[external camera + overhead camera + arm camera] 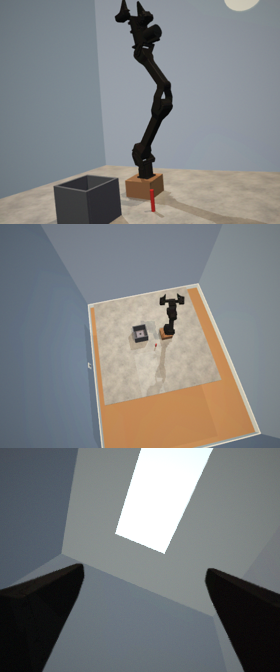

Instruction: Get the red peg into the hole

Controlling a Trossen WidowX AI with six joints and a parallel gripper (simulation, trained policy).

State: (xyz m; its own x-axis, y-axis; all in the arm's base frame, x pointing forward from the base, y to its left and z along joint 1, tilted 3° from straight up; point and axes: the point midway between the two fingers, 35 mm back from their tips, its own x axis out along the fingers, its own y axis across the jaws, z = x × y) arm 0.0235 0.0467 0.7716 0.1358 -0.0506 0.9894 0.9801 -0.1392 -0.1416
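Now: the red peg 80 mm ahead of my gripper tip, 90 mm to the left of it and 840 mm below it. From my gripper tip the other things lie so: plate (260 mm ahead, 50 mm to the right, 830 mm below).
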